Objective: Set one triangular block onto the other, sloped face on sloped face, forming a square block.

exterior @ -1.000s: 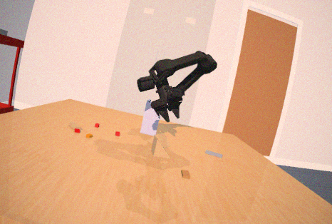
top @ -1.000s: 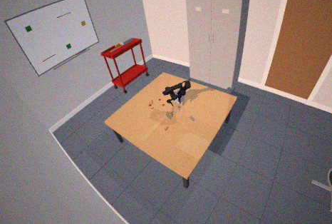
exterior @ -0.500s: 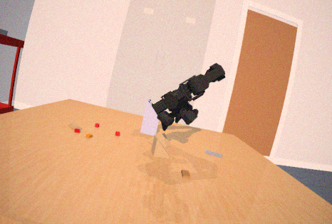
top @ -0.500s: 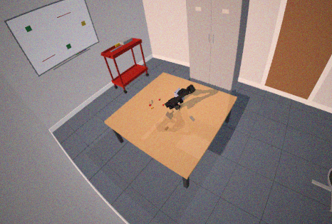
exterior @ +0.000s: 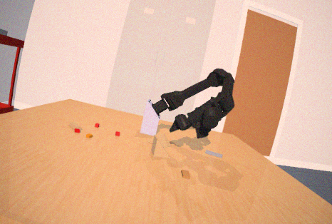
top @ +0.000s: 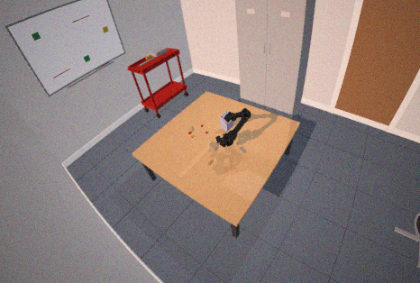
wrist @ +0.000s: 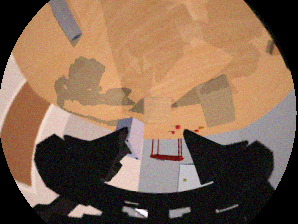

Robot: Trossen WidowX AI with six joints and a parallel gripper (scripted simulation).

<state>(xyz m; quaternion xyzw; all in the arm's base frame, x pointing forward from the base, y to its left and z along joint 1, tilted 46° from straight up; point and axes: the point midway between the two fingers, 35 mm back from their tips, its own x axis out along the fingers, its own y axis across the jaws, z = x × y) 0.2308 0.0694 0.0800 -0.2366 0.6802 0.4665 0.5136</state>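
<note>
The triangular block lies 60 mm below my gripper tip, 50 mm to the right of it and 30 mm behind it. From my gripper tip the other things lie so: small tan block: 270 mm ahead, 80 mm below, 10 mm to the left; flat grey bar: 200 mm to the left, 80 mm below; orange piece: 340 mm to the right, 80 mm below, 80 mm ahead.
</note>
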